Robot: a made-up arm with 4 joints. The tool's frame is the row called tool. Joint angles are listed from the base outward. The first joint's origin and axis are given. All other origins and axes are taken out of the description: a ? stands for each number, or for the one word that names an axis. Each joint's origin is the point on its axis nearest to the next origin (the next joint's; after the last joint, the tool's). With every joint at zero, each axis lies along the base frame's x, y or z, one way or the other. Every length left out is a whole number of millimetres.
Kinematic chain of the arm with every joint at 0, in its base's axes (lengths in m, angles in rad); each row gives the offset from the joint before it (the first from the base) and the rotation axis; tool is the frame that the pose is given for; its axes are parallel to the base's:
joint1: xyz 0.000 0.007 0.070 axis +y
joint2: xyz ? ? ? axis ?
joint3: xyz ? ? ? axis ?
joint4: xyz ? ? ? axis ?
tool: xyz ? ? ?
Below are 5 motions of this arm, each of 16 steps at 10 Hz.
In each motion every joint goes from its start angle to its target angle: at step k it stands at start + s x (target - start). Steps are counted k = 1, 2, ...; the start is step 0. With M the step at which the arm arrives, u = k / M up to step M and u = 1 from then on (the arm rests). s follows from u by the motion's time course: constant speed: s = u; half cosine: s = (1 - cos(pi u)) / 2; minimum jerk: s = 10 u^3 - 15 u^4 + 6 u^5.
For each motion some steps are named. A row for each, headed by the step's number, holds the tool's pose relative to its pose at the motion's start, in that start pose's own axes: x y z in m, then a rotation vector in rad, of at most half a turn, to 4 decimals.
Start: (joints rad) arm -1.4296 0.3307 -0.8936 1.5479
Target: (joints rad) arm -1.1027 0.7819 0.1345 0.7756
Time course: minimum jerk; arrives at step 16
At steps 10, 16:
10: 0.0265 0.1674 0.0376 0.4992 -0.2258 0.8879
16: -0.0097 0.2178 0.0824 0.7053 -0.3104 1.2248

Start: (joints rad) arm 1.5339 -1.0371 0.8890 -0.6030
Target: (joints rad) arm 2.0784 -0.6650 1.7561 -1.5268
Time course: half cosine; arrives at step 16
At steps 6, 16:
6: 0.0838 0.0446 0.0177 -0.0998 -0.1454 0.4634
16: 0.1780 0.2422 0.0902 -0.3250 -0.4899 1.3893

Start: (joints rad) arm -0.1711 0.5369 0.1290 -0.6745
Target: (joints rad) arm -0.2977 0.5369 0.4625 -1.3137
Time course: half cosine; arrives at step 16
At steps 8, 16:
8: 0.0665 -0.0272 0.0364 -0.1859 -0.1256 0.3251
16: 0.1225 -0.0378 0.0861 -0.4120 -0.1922 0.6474

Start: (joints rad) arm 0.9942 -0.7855 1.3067 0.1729
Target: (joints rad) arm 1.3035 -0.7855 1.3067 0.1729
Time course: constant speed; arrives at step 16
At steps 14, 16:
14: -0.0766 0.0024 -0.0364 -0.0821 0.1799 0.1848
16: -0.0880 0.0014 -0.0405 -0.0939 0.2056 0.2111

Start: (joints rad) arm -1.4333 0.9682 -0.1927 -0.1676
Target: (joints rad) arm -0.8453 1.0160 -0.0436 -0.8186
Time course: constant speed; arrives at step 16
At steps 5, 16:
5: 0.0154 0.0328 0.0108 0.1575 0.0153 0.2433
16: 0.0434 0.1085 0.0576 0.5195 -0.0752 0.7402

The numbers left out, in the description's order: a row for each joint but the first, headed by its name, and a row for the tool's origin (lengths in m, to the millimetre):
joint2: xyz -0.045 0.000 0.143, axis +z
joint3: xyz 0.092 0.163 0.000, axis -y
joint4: xyz 0.058 0.000 -0.300, axis -z
tool: xyz 0.016 -0.085 0.000

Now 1 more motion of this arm.
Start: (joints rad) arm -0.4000 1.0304 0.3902 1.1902
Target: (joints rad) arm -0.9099 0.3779 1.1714 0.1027
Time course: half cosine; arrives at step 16
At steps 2, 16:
2: 0.0150 0.0096 -0.0024 0.0270 -0.0386 0.0251
16: 0.3044 0.1509 0.2834 0.1117 -1.3759 0.6870

